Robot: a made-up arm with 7 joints. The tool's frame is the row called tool. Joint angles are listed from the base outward. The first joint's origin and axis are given. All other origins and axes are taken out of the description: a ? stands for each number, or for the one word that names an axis. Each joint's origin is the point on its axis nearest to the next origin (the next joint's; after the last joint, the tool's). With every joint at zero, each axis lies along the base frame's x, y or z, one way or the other. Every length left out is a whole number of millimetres.
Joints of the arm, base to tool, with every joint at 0 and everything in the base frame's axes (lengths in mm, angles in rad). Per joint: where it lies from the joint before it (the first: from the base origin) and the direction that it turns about. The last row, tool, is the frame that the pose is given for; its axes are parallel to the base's.
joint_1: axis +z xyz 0 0 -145
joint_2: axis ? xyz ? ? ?
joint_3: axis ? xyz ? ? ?
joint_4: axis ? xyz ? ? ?
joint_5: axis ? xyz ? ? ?
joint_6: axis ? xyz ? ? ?
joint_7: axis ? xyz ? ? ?
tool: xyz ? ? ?
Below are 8 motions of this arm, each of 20 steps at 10 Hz.
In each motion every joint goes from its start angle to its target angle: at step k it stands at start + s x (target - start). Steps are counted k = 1, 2, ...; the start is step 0. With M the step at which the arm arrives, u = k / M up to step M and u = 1 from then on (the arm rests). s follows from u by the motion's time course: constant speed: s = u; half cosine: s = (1 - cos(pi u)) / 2; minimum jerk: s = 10 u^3 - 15 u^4 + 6 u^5.
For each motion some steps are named. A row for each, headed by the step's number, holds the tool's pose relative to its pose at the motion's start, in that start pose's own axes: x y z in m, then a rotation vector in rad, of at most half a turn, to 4 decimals.
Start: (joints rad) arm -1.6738 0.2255 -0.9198 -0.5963 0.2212 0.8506 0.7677
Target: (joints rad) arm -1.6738 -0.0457 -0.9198 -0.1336 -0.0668 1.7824 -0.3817
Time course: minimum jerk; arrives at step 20
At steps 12, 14, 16, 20:
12: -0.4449 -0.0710 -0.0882 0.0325 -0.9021 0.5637
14: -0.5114 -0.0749 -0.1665 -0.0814 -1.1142 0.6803
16: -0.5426 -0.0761 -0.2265 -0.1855 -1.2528 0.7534
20: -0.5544 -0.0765 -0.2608 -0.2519 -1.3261 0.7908

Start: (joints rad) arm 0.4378 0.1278 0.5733 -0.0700 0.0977 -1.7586 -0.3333
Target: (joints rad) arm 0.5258 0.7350 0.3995 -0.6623 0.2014 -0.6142 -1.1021
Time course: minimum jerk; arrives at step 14
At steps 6, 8, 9, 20:
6: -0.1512 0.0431 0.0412 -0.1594 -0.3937 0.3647
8: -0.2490 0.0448 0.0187 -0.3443 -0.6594 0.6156
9: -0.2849 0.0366 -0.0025 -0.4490 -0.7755 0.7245
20: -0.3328 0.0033 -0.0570 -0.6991 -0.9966 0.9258

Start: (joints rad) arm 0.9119 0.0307 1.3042 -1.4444 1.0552 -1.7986 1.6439
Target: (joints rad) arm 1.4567 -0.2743 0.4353 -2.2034 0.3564 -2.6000 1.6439
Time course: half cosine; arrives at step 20
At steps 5, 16, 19, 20:
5: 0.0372 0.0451 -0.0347 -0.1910 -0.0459 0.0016
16: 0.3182 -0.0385 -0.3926 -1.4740 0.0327 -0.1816
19: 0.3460 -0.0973 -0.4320 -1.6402 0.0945 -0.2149
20: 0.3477 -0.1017 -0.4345 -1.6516 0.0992 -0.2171

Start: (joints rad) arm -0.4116 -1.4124 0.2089 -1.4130 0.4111 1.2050 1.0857
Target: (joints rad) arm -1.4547 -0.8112 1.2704 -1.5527 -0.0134 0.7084 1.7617
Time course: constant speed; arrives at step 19
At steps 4, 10, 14, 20:
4: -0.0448 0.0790 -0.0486 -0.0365 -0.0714 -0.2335
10: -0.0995 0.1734 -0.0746 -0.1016 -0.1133 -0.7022
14: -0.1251 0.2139 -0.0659 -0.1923 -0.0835 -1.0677
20: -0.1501 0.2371 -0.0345 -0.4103 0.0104 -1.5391

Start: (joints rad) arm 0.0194 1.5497 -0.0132 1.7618 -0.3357 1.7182 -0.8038
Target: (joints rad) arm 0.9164 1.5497 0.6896 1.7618 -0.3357 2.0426 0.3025
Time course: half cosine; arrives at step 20
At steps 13, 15, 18, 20:
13: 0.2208 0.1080 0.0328 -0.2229 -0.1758 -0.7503
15: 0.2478 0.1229 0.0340 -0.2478 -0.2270 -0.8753
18: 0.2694 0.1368 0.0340 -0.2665 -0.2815 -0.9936
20: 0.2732 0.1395 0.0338 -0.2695 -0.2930 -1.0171

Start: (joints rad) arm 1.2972 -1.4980 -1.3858 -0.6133 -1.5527 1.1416 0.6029
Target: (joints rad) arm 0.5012 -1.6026 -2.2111 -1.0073 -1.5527 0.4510 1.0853
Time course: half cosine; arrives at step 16
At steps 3, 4, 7, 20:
3: -0.0056 0.0107 -0.0250 -0.0588 0.1726 0.0167
4: -0.0142 0.0186 -0.0458 -0.1053 0.2972 0.0325
7: -0.0967 0.0461 -0.1361 -0.3198 0.7804 0.1363
20: -0.5113 0.0238 -0.1383 -0.8593 1.6466 0.7116

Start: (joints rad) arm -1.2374 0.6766 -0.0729 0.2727 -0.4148 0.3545 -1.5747
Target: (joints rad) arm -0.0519 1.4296 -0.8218 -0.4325 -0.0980 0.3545 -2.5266
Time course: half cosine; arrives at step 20
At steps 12, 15, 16, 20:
12: -0.0790 -0.1667 -0.4966 0.0285 -1.3600 0.8698
15: 0.0908 -0.1975 -0.6514 -0.2036 -1.8231 1.0851
16: 0.1492 -0.2024 -0.6789 -0.2876 -1.9402 1.1277
20: 0.2712 -0.2089 -0.7115 -0.4747 -2.1536 1.1886

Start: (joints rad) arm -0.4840 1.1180 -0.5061 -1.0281 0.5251 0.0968 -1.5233
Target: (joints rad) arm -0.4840 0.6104 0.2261 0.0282 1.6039 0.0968 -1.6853
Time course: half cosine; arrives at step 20
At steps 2, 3, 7, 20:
2: 0.0043 0.0114 -0.0049 -0.0110 0.0101 0.0131
3: 0.0097 0.0250 -0.0106 -0.0235 0.0237 0.0295
7: 0.0529 0.1115 -0.0399 -0.0765 0.1525 0.1642
20: 0.2160 0.2170 0.0766 0.3059 0.6635 0.8404

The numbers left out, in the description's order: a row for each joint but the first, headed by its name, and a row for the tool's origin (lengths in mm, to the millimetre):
joint_2: axis -y, xyz -64 -38 0
joint_3: axis -x, xyz -229 0 -324
joint_4: axis -y, xyz 0 -233 -48
joint_5: axis +z, xyz -16 0 -56
joint_6: axis -y, xyz -73 49 0
joint_7: axis -z, xyz 17 0 301
tool: xyz 50 189 0

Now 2 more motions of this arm.
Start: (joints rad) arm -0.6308 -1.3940 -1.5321 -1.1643 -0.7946 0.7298 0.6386
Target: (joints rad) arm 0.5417 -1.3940 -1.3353 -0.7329 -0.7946 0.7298 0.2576
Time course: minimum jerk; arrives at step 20
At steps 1, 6, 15, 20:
1: -0.0001 -0.0004 0.0005 -0.0005 -0.0012 -0.0005
6: -0.0174 -0.0499 0.0746 -0.0801 -0.1701 -0.0585
15: -0.2557 -0.1070 0.3458 -0.5622 -0.9586 -0.1731
20: -0.2997 -0.0960 0.3646 -0.6505 -1.0661 -0.1707

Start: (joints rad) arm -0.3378 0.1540 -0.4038 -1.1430 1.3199 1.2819 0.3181
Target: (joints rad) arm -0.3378 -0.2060 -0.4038 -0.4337 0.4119 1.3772 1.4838
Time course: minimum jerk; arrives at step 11
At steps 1, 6, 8, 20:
1: -0.0011 0.0023 -0.0015 -0.0057 -0.0041 -0.0073
6: -0.1035 0.1518 -0.1210 -0.3442 -0.5544 -0.6509
8: -0.1732 0.2039 -0.1685 -0.3580 -0.9367 -0.9376
20: -0.2106 0.2257 -0.1915 -0.3232 -1.1241 -1.0513

